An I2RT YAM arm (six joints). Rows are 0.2 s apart.
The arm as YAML. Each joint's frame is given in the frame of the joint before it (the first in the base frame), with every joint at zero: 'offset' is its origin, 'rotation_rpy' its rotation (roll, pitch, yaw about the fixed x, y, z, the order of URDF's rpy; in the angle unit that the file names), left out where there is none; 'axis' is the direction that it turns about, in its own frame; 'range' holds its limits. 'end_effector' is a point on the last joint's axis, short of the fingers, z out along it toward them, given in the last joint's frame.
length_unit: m
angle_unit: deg
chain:
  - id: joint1
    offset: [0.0, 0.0, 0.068]
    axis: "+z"
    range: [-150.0, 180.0]
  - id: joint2
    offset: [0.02, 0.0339, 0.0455]
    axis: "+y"
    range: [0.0, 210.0]
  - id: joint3
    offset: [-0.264, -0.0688, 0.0]
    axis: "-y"
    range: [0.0, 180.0]
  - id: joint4
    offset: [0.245, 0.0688, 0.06]
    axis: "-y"
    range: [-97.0, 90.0]
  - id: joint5
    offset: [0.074, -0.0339, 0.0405]
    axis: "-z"
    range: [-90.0, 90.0]
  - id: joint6
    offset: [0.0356, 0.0, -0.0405]
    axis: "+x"
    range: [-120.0, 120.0]
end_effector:
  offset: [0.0, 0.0, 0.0]
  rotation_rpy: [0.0, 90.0, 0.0]
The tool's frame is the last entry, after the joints.
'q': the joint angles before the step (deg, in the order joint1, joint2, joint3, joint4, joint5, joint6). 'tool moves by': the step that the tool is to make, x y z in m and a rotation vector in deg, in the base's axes. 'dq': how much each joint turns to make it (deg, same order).
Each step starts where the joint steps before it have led.
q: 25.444 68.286 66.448 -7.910 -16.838 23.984
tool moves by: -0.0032 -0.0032 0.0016 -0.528 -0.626 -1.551
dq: -0.127 -0.932 -0.258 -0.478 1.529 -0.516
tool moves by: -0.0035 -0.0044 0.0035 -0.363 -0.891 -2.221
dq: -0.269 -1.068 -0.029 -0.484 2.040 -0.396
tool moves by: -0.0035 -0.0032 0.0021 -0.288 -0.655 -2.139
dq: -0.021 -0.984 -0.234 -0.323 2.175 -0.213
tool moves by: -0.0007 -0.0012 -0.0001 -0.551 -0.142 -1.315
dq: 0.014 -0.253 -0.081 -0.341 1.398 -0.359
